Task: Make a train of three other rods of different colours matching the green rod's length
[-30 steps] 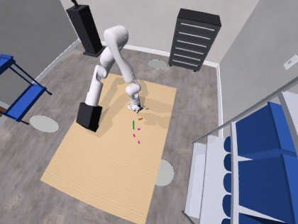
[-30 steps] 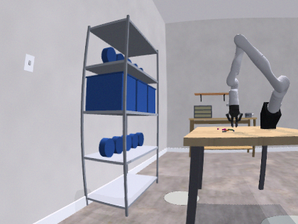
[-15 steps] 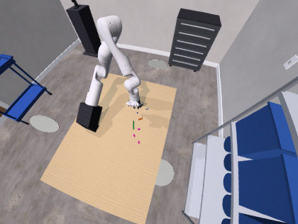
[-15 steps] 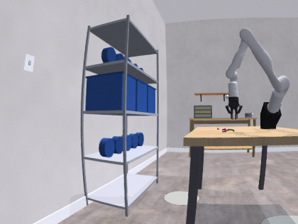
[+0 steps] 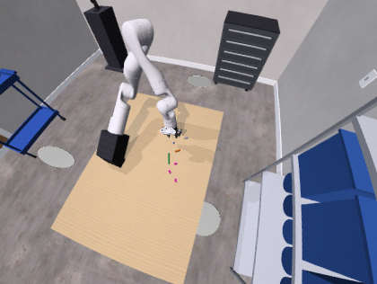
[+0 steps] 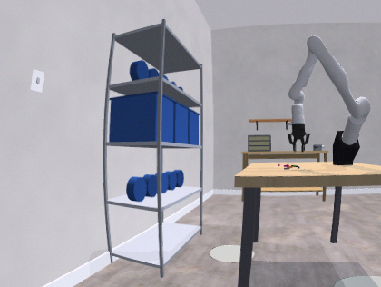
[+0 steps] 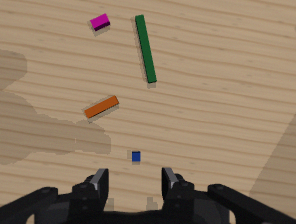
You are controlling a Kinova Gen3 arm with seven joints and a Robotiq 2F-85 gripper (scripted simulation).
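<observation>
My gripper is now 100 mm above the grey rod, 80 mm to the right of it and 70 mm short of it. Round my hand: small blue rod 100 mm below; then green rod 130 mm to the right, 100 mm below, 20 mm ahead; then orange rod 100 mm below, 50 mm to the right, 50 mm ahead.
</observation>
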